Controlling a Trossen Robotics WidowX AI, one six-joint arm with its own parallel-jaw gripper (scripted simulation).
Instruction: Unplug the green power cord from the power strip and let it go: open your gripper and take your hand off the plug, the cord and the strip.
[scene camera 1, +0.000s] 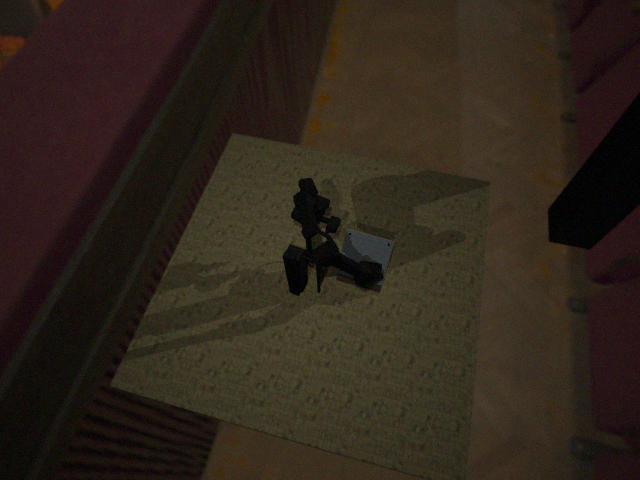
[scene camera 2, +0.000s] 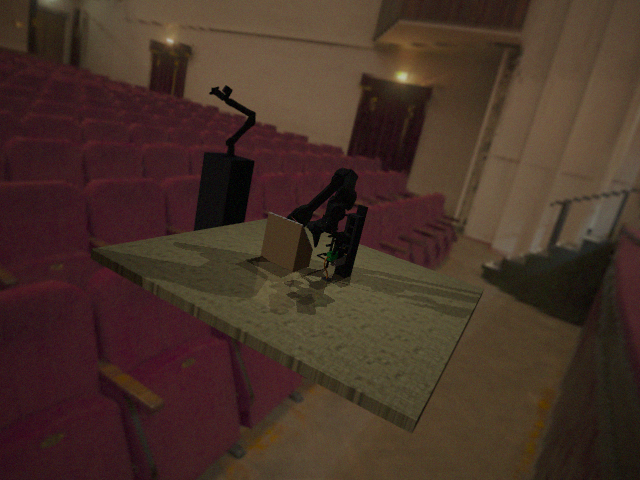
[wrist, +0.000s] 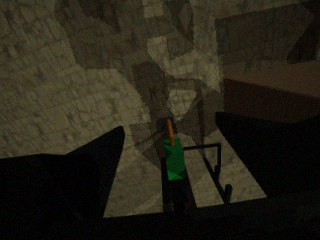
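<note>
There is a green plug (wrist: 174, 155) that I can see. As for my gripper (scene camera 2: 324, 251), which also appears in the wrist view (wrist: 169, 123), it is open and holds nothing.
</note>
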